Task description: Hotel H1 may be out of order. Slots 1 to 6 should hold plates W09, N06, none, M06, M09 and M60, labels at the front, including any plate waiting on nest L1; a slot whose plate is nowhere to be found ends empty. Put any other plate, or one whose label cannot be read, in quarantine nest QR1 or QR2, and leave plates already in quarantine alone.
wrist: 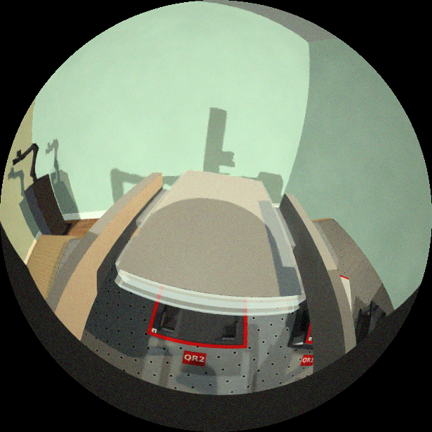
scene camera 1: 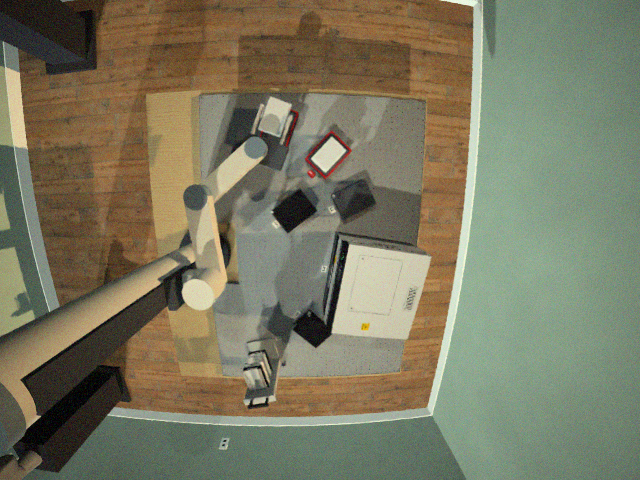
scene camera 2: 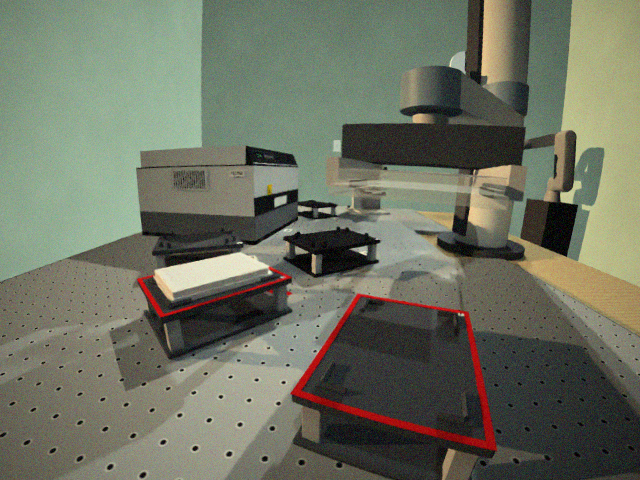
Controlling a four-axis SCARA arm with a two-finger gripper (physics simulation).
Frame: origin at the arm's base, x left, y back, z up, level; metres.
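Seen in the pictures: gripper, fingertip midpoint: (scene camera 1: 276,110) (scene camera 2: 418,175); arm's base, link origin: (scene camera 2: 478,247).
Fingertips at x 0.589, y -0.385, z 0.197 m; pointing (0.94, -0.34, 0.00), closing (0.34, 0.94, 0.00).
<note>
Pixels of each thing's middle, then the offset from my fingertips to it.
- red-edged nest QR2, body centre: (scene camera 2: 399,367) (scene camera 1: 279,127) dx -0.022, dy +0.010, dz -0.157 m
- white plate, body centre: (scene camera 2: 212,273) (scene camera 1: 328,154) dx -0.138, dy -0.201, dz -0.127 m
- Hotel H1, body centre: (scene camera 2: 368,180) (scene camera 1: 262,374) dx -1.155, dy +0.107, dz -0.036 m
- dark grey nest, body centre: (scene camera 2: 199,249) (scene camera 1: 353,199) dx -0.326, dy -0.318, dz -0.154 m
- large boxy instrument, body centre: (scene camera 2: 226,189) (scene camera 1: 372,284) dx -0.693, dy -0.403, dz -0.062 m
My gripper (scene camera 1: 274,120) (scene camera 2: 427,181) (wrist: 222,191) is shut on a plate (scene camera 1: 279,109) (scene camera 2: 434,190) (wrist: 205,235), pale on top in the wrist view and clear at the sides. It holds it level, high above the red-edged nest QR2 (scene camera 1: 294,124) (scene camera 2: 398,361) (wrist: 197,345), whose top is bare in scene camera 2. The plate's label does not show. A white plate (scene camera 1: 328,153) (scene camera 2: 211,276) sits on the second red-edged nest, QR1 (scene camera 1: 340,138) (scene camera 2: 227,298). Hotel H1 (scene camera 1: 266,393) stands at the lower edge of the board with several plates; their labels cannot be read.
A black nest (scene camera 1: 294,210) (scene camera 2: 332,238) and a dark grey nest (scene camera 1: 354,199) (scene camera 2: 199,241) show no plate. Another black nest (scene camera 1: 312,328) (scene camera 2: 316,205) stands beside the large boxy instrument (scene camera 1: 379,289) (scene camera 2: 199,193). The arm's column (scene camera 2: 488,222) stands at the board's side.
</note>
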